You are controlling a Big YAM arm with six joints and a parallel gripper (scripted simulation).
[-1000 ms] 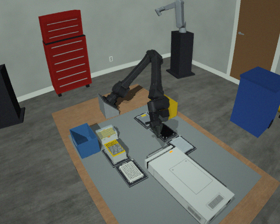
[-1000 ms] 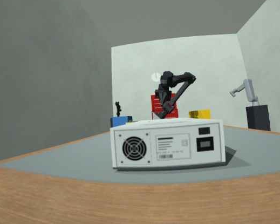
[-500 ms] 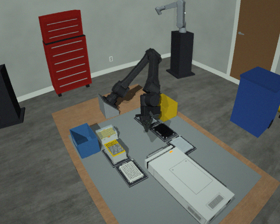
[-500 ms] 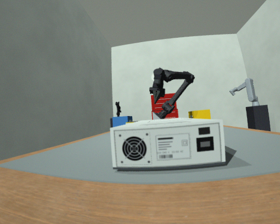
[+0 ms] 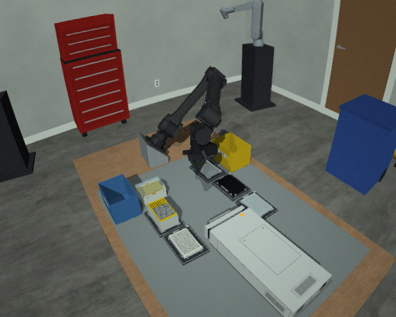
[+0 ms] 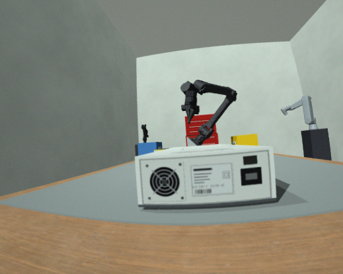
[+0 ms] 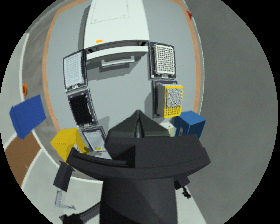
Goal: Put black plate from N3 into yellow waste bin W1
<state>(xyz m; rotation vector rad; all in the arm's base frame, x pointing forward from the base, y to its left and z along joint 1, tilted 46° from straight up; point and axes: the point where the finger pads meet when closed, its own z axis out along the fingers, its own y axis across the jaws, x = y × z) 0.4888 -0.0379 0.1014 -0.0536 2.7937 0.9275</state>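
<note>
Now: the black plate 70 mm behind my hand, 210 mm to the left of it and 190 mm below it. The rest, counted from my hand: white well plate 160 mm ahead, 130 mm to the right, 190 mm below; then blue bin 160 mm behind, 320 mm to the right, 180 mm below; then large white instrument 330 mm ahead, 90 mm to the left, 170 mm below.
</note>
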